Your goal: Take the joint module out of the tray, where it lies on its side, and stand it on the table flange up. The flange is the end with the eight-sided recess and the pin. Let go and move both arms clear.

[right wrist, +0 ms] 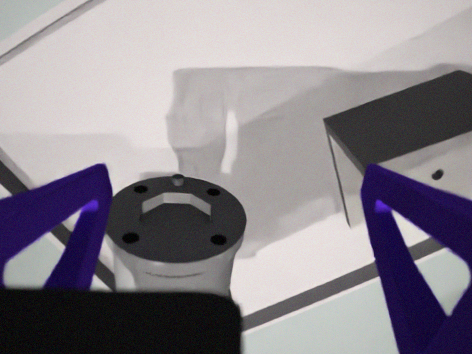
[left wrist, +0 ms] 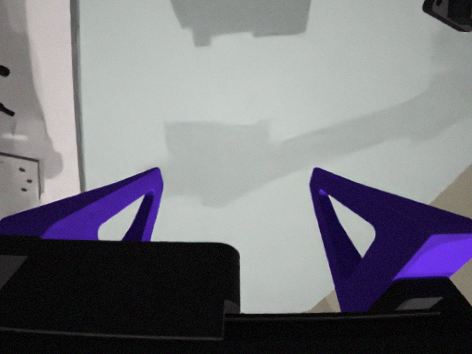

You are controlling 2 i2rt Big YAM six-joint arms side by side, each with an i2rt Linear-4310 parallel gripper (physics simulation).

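Places are measured from the left arm's base along level axes (x ahead, y left, z up), in millimetres.
Pixels of known places: left gripper, fingertip midpoint: (left wrist: pixel 236 176); right gripper, fingertip midpoint: (right wrist: pixel 236 178).
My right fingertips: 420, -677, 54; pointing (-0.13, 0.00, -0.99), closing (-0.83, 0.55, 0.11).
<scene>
For each thing: its top centre in the pictures, then the offset to it from my right fingertips, as dx, dy, dz. "*": a spot on its surface instead. Level surfaces: height alone.
- joint module, middle of its top: (right wrist: pixel 172 312) +54, +31, +13
- tray, middle of its top: (right wrist: pixel 444 95) -96, +44, -38
- pale block with small holes, surface spot: (left wrist: pixel 19 182) * -59, +77, -37
- table, its level: dz -54
The joint module (right wrist: pixel 175 245) shows in the right wrist view, low and left of centre. Its dark round flange faces up towards the camera, with the eight-sided recess, several holes and the pin at the far rim. Its pale body runs down below the flange; its lower end is hidden, so I cannot tell what it rests on. The tray (right wrist: pixel 280 30) (left wrist: pixel 55 90) shows around and behind it. My right gripper (right wrist: pixel 236 178) is wide open; the flange appears between its fingers, close to the left one, with a gap to the right one. My left gripper (left wrist: pixel 236 176) is wide open and empty above the table.
A box with a dark top (right wrist: pixel 405 120) and pale sides with a hole is right of the module. A pale block with small holes (left wrist: pixel 19 182) shows at the left edge of the left wrist view. A black part (left wrist: pixel 452 12) is at its top right corner. Shadows cross the table (left wrist: pixel 240 85).
</scene>
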